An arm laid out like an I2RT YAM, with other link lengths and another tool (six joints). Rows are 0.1 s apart.
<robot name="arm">
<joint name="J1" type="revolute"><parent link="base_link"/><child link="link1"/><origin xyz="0 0 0.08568"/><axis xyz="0 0 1"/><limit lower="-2.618" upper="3.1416"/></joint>
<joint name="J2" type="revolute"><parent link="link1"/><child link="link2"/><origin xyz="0.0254 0.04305 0.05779" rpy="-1.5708 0 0"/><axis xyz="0 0 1"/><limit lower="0" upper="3.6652"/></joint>
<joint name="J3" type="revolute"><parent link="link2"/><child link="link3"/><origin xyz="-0.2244 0 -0.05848" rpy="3.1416 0 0"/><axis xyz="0 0 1"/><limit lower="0" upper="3.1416"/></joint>
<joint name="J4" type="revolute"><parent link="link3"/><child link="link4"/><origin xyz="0.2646 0.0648 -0.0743"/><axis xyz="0 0 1"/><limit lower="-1.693" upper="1.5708"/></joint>
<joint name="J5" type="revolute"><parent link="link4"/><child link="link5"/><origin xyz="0.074 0.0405 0.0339" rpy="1.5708 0 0"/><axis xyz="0 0 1"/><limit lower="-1.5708" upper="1.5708"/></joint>
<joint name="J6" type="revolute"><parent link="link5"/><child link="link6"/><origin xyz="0.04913 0 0.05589" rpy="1.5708 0 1.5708"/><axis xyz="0 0 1"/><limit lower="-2.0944" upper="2.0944"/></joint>
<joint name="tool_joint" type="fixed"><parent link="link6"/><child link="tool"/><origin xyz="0.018 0.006 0.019" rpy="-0.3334 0 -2.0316"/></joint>
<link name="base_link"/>
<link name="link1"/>
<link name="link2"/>
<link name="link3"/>
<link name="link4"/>
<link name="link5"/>
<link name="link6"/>
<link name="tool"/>
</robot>
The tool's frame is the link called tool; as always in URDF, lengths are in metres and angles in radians.
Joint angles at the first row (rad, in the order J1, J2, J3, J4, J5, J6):
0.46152 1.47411 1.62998 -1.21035 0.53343 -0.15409
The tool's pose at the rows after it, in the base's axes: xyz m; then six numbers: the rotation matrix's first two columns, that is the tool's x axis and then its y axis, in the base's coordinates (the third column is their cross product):
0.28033 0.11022 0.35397 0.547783 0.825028 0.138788 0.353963 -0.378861 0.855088
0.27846 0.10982 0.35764 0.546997 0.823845 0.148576 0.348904 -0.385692 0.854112
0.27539 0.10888 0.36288 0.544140 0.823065 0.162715 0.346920 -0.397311 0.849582
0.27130 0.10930 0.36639 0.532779 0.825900 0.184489 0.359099 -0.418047 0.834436
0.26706 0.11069 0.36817 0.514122 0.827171 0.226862 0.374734 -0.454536 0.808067
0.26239 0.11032 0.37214 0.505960 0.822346 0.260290 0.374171 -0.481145 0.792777
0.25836 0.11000 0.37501 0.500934 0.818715 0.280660 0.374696 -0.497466 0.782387
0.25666 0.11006 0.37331 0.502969 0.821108 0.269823 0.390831 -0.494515 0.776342
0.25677 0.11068 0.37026 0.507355 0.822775 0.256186 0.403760 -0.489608 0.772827
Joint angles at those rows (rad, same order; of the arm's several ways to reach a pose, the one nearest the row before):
0.46074 1.47871 1.62883 -1.21472 0.53610 -0.15340
0.46173 1.47344 1.63816 -1.22235 0.53268 -0.14976
0.46154 1.46518 1.65244 -1.23691 0.52111 -0.14611
0.46320 1.45367 1.66128 -1.25179 0.48753 -0.14190
0.46358 1.43384 1.65756 -1.25183 0.43056 -0.13504
0.46379 1.41388 1.65820 -1.25496 0.40018 -0.12495
0.46541 1.39905 1.65863 -1.26053 0.38168 -0.11693
0.46697 1.40012 1.65747 -1.27626 0.37506 -0.11515
0.46859 1.40654 1.65437 -1.28542 0.37429 -0.11263

